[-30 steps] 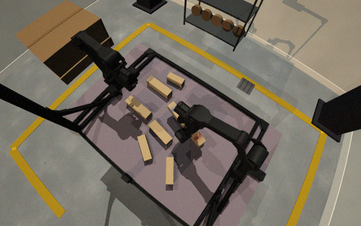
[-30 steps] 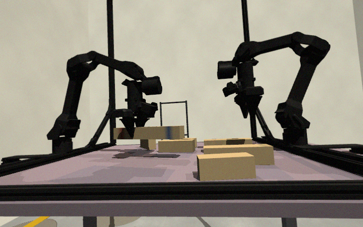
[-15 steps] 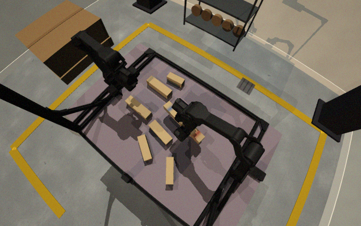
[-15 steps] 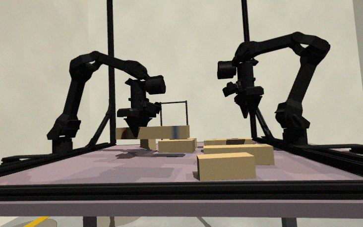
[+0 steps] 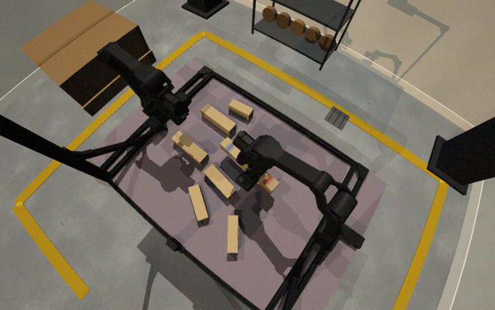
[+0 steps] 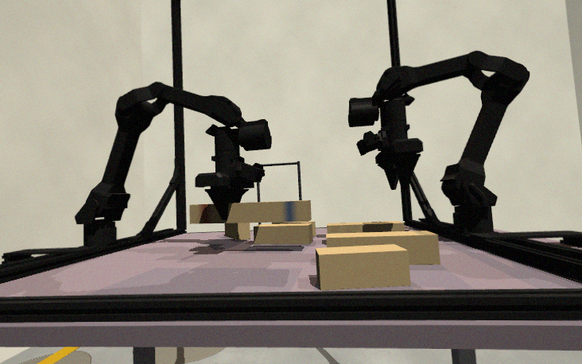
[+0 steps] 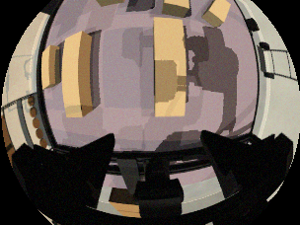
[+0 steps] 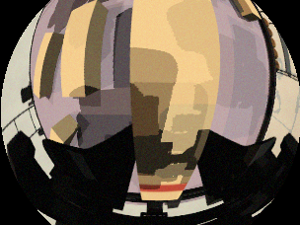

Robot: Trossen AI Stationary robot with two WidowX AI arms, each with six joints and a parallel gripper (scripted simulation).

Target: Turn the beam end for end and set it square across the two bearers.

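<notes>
My right hand is 1 cm short of the beam, 5 cm to the right of it and 2 cm above it.
</notes>
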